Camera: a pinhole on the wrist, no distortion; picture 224 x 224 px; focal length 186.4 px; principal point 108.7 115.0 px. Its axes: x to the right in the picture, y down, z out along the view. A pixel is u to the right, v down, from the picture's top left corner.
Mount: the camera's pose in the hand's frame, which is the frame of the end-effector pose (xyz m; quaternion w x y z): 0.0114 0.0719 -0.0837 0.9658 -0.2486 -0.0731 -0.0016
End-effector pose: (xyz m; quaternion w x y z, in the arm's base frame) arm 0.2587 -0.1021 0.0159 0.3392 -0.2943 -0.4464 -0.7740
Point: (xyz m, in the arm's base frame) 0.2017 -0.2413 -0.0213
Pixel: behind the camera
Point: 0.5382 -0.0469 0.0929
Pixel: 43.4 141.6
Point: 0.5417 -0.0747 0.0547
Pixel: 11.7 155.7
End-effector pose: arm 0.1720 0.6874 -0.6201 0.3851 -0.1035 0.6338 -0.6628
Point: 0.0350 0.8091 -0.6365
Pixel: behind the camera
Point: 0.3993 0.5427 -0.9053
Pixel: 146.8 162.2
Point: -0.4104 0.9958 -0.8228
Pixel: behind the camera
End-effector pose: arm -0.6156 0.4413 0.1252 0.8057 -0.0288 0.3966 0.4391
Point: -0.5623 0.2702 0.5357
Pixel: outside the picture
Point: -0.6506 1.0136 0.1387
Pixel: outside the picture
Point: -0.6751 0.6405 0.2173
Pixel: 174.8 130.2
